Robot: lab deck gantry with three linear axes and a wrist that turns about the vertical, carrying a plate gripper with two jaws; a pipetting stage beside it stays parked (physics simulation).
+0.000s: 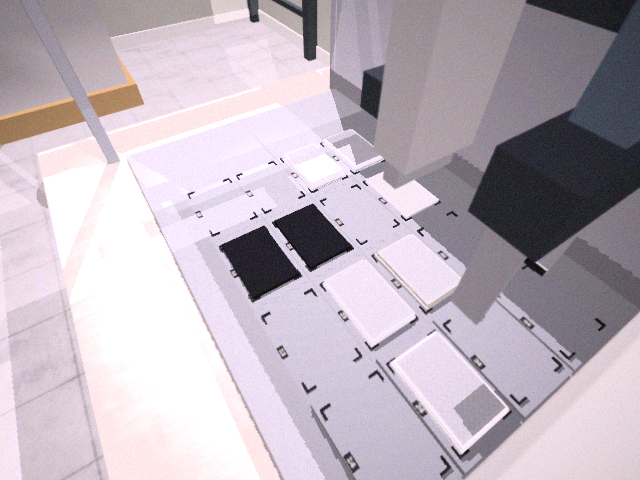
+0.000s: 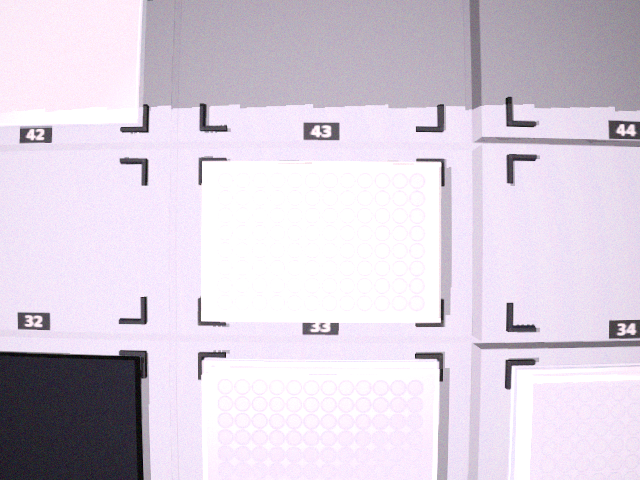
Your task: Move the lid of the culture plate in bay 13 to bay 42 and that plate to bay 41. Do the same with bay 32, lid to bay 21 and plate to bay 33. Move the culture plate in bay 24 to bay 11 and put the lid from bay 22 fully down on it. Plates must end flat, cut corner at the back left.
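Where they show: gripper, fingertip midpoint: (image 1: 499, 285); robot's base, link origin: (image 1: 189, 195).
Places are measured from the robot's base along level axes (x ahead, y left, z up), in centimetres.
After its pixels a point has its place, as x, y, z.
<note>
My gripper (image 1: 514, 291) @[52.2, 21.2, 16.0] is open and empty, raised over the right part of the deck; its far jaw is partly hidden. In bay 33 a white culture plate (image 1: 416, 271) @[39.8, 24.5, 1.4] (image 2: 320, 242) @[39.2, 25.7, 1.4] lies flat within the corner marks; glare hides its cut corner. A pale lid (image 1: 408, 196) @[25.2, 36.2, 0.8] (image 2: 67, 56) @[25.0, 36.0, 0.8] lies in bay 42. A plate (image 1: 356, 149) @[7.7, 36.4, 1.4] stands in bay 41. Another culture plate (image 1: 444, 387) @[55.6, 14.2, 2.9] (image 2: 586, 428) @[52.6, 16.4, 2.9] stands in bay 24. The black lid (image 1: 312, 236) @[23.6, 14.6, 0.8] (image 2: 67, 418) @[25.2, 15.9, 0.8] lies in bay 22. Bays 13 and 32 hold no plate. Glare obscures bays 11 and 21.
A white plate (image 1: 369, 302) @[40.1, 14.5, 1.4] (image 2: 320, 428) @[39.2, 16.0, 1.4] stands in bay 23, beside bays 33 and 24. A black piece (image 1: 260, 262) @[23.8, 4.2, 0.8] lies in bay 12. A pale plate (image 1: 317, 170) @[9.2, 25.0, 1.4] is in bay 31. The parked pipetting stage (image 1: 439, 77) rises behind the deck.
</note>
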